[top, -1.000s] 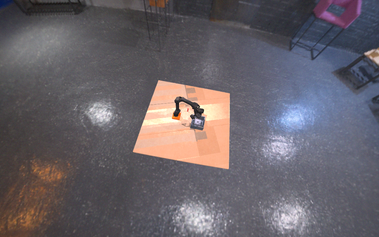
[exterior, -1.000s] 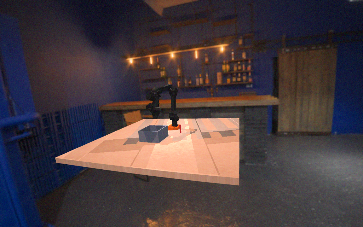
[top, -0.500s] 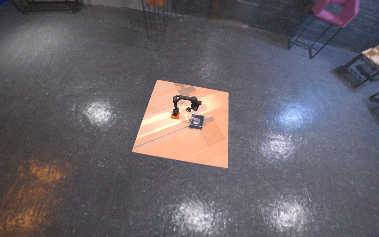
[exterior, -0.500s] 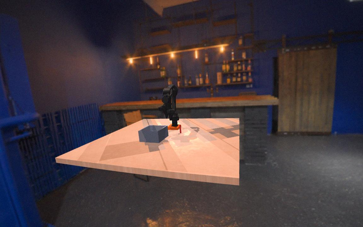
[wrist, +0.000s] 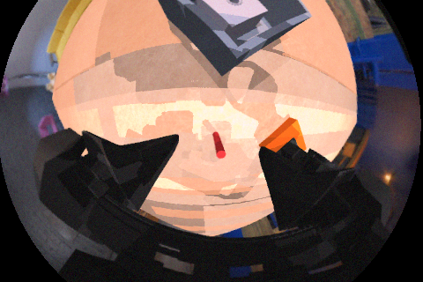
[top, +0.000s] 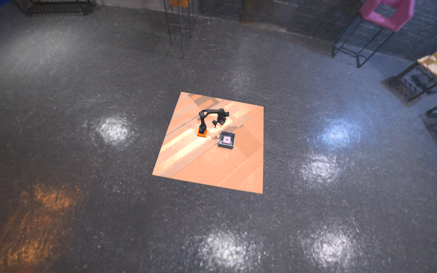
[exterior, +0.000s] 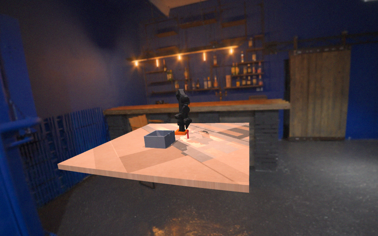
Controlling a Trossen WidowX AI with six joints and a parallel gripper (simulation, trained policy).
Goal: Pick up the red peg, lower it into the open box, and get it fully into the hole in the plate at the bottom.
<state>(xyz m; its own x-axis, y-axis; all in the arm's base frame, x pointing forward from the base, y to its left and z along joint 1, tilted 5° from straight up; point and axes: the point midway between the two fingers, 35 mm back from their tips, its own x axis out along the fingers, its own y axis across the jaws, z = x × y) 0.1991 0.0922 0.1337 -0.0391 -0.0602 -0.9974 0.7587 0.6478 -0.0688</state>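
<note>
The red peg is 3 cm behind my gripper tip, 2 cm to the left of it and 7 cm below it. Round my gripper tip: pale plate: 14 cm ahead, 18 cm to the right, 7 cm below; then grey-blue box: 14 cm ahead, 18 cm to the right, 8 cm below.
</note>
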